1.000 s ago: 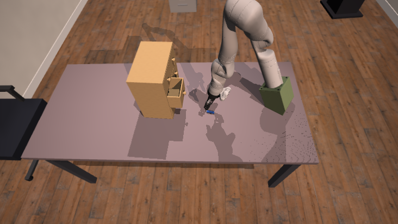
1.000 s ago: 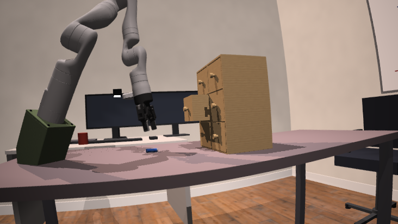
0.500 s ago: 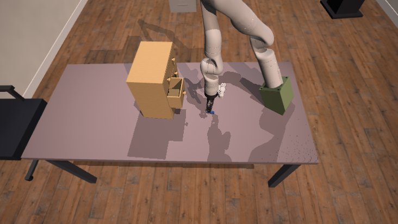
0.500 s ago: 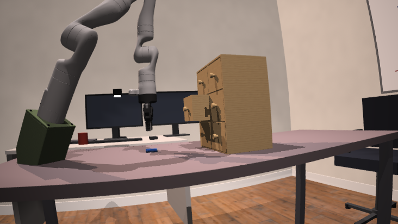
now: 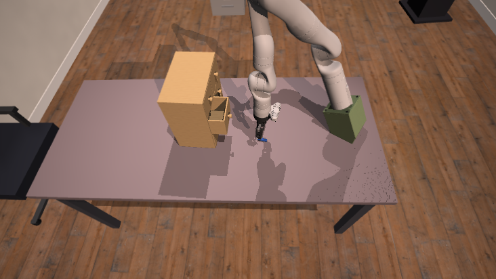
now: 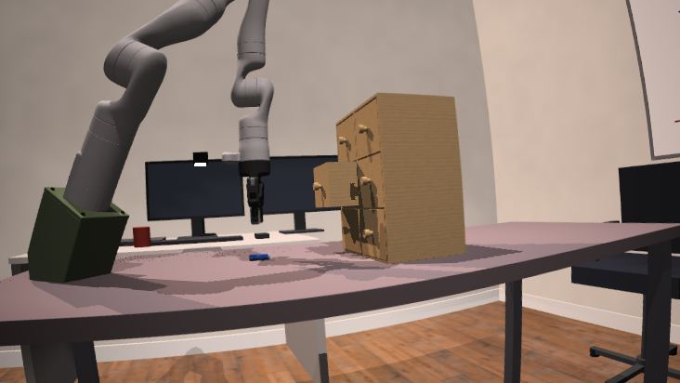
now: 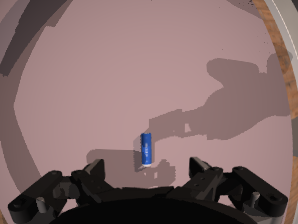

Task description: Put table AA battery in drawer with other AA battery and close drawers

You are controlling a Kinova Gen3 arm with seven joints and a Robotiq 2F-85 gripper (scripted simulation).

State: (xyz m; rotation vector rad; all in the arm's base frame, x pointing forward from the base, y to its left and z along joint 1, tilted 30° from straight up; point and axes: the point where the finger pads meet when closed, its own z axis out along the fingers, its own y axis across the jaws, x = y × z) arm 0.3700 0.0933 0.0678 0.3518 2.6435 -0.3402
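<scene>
My gripper is now 90 mm above the blue AA battery. The rest, counted from my hand: small orange thing: 190 mm ahead, 40 mm to the right, 30 mm above; small dark object: 260 mm ahead, 90 mm to the right, 70 mm below.
</scene>
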